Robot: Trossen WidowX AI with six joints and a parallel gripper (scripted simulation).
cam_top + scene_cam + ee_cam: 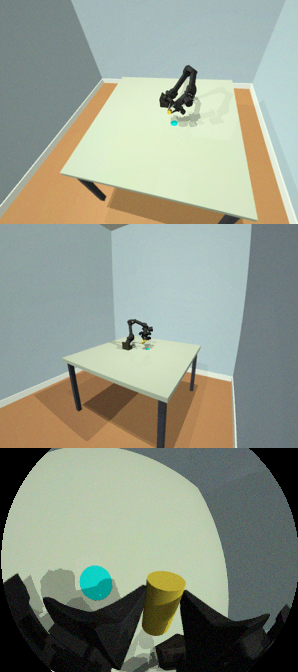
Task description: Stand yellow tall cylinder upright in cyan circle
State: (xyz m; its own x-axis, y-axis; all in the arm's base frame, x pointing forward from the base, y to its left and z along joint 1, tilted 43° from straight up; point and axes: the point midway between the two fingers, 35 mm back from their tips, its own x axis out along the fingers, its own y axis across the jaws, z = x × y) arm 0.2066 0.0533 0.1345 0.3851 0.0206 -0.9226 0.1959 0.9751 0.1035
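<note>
My gripper tip is 1 cm short of the cyan circle, 4 cm to the right of it and 12 cm above it. Round my gripper tip: yellow tall cylinder (2 cm behind, 1 cm below).
</note>
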